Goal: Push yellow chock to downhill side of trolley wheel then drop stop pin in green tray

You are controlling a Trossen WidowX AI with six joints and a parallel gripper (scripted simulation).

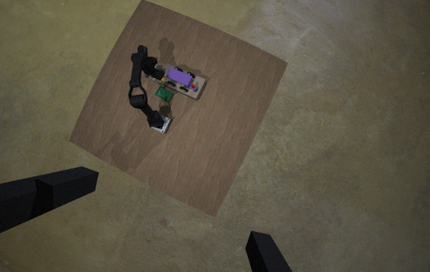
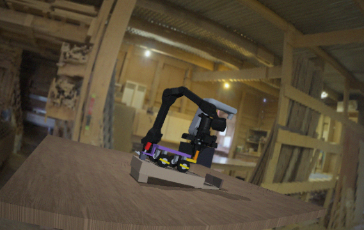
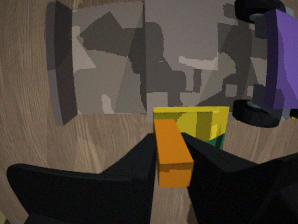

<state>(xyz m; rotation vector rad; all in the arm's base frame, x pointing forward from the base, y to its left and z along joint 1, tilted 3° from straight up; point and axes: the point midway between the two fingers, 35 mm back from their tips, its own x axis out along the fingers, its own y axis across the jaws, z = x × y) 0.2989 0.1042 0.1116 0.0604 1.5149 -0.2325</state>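
The red-headed stop pin is 10 mm behind my gripper tip and 270 mm to the right of it. From my gripper tip the other things lie so: dark stop block: 70 mm ahead, 100 mm to the left, 100 mm below; purple trolley: 30 mm ahead, 170 mm to the right, 20 mm below; yellow chock: 20 mm to the right, 10 mm below.
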